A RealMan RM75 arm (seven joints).
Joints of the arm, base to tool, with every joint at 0 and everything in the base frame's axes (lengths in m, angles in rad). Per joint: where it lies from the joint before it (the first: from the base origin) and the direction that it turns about. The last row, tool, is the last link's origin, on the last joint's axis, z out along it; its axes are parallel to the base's.
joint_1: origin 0.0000 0.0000 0.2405 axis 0 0 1
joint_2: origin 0.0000 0.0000 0.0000 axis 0 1 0
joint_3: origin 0.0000 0.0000 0.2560 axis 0 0 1
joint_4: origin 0.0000 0.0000 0.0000 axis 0 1 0
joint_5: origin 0.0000 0.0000 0.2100 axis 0 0 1
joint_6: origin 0.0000 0.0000 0.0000 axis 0 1 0
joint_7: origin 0.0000 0.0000 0.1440 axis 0 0 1
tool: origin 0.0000 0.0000 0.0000
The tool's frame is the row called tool.
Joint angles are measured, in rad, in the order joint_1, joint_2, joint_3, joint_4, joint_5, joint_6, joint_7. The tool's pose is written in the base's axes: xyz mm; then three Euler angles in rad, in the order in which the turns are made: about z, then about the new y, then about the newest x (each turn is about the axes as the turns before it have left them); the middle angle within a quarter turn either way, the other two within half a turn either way. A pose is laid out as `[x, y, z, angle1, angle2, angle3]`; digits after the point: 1 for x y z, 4 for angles.
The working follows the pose.
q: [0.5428, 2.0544, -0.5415, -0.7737, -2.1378, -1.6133, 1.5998]
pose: [273.5, 338.9, 39.3, -0.5720, 0.5135, -2.9720]
Where each joint sits with the arm in this pose, in the base's axes (m; each line is computed from the numbers above, not from the rounded line before):
joint_1: 0.0000 0.0000 0.2405
joint_2: 0.0000 0.0000 0.2405
joint_3: 0.1941 0.1171 0.1215
joint_4: 0.1941 0.1171 0.1215
joint_5: 0.3189 0.2807 0.1629
joint_6: 0.3189 0.2807 0.1629
joint_7: 0.2735 0.3389 0.0393
the tool: 0.2735 0.3389 0.0393

